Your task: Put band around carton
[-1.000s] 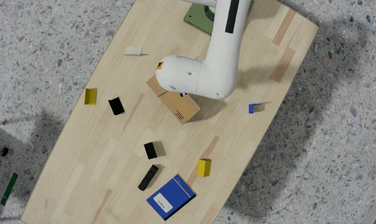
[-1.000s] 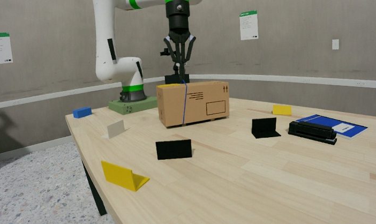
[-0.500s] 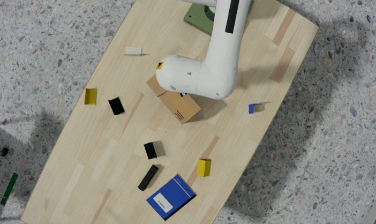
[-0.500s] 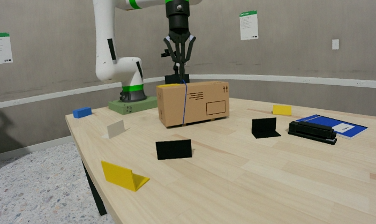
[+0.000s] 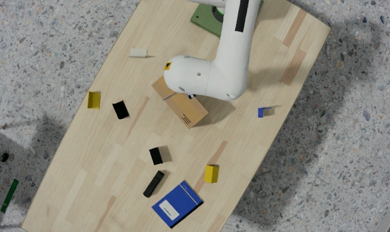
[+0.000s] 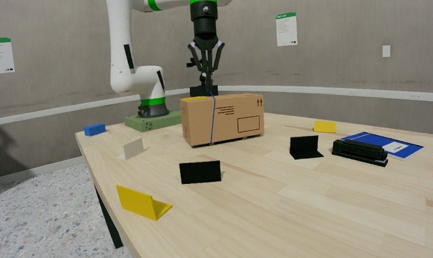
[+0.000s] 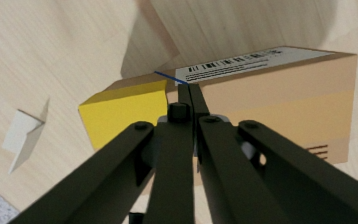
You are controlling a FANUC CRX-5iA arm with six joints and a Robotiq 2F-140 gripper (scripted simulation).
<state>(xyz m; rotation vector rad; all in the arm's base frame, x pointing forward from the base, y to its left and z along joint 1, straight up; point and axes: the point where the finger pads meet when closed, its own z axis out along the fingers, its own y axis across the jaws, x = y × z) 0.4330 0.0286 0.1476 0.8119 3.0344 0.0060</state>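
My hand is 20 mm past the yellow corner guard, 60 mm to the left of it and 60 mm above it. Also, from my hand: blue corner guard: 100 mm behind, 360 mm to the left, 150 mm below; white corner guard: 30 mm behind, 280 mm to the right, 180 mm below; brown carton: 50 mm ahead, 110 mm below.
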